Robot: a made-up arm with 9 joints. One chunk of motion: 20 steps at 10 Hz.
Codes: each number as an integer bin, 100 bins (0 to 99) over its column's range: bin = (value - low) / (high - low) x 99, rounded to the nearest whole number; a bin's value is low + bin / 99 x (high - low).
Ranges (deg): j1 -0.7..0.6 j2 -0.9..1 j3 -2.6..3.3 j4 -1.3..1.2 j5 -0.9..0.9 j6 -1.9..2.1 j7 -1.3..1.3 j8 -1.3..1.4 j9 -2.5..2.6
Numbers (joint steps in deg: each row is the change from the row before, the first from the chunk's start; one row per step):
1: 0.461 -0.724 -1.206 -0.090 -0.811 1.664 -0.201 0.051 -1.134
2: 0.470 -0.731 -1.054 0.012 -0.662 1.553 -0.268 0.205 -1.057
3: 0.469 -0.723 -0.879 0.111 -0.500 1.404 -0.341 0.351 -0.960
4: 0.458 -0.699 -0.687 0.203 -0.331 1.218 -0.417 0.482 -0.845
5: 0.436 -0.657 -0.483 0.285 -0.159 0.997 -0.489 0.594 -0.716
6: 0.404 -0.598 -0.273 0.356 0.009 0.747 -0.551 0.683 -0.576
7: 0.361 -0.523 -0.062 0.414 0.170 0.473 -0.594 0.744 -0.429
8: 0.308 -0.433 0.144 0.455 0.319 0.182 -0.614 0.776 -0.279
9: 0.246 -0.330 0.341 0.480 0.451 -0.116 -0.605 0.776 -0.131
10: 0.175 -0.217 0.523 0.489 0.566 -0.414 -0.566 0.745 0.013
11: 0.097 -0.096 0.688 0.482 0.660 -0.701 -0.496 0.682 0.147
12: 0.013 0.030 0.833 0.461 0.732 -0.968 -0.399 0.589 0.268
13: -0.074 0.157 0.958 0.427 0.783 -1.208 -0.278 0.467 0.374
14: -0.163 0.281 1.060 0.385 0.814 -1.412 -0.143 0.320 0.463
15: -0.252 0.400 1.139 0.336 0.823 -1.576 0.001 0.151 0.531
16: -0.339 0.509 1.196 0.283 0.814 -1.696 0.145 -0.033 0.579
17: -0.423 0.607 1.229 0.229 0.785 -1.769 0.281 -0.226 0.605
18: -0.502 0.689 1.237 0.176 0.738 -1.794 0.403 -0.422 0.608
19: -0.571 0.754 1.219 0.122 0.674 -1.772 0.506 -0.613 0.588
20: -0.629 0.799 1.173 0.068 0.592 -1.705 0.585 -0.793 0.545
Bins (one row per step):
1: 88 9 23 48 5 88 42 50 27
2: 89 9 26 52 13 85 39 55 28
3: 89 9 29 56 22 82 37 61 30
4: 88 10 32 60 31 77 34 65 32
5: 87 13 36 63 41 72 31 69 35
6: 84 16 39 66 50 66 29 73 37
7: 81 20 43 68 59 59 27 75 40
8: 77 24 46 69 67 52 26 76 43
9: 72 30 49 70 74 44 26 76 46
10: 67 36 52 71 81 37 28 75 49
11: 61 42 55 71 86 30 31 73 51
12: 54 48 58 70 90 23 34 69 54
13: 48 55 60 68 93 17 39 65 56
14: 41 62 61 67 94 12 44 59 58
15: 34 68 63 65 95 8 50 53 59
16: 27 73 64 63 94 5 55 46 60
17: 21 79 64 61 93 3 60 39 60
18: 15 83 64 58 90 3 65 32 60
19: 10 86 64 56 87 3 69 25 60
20: 5 89 63 54 82 5 72 19 59

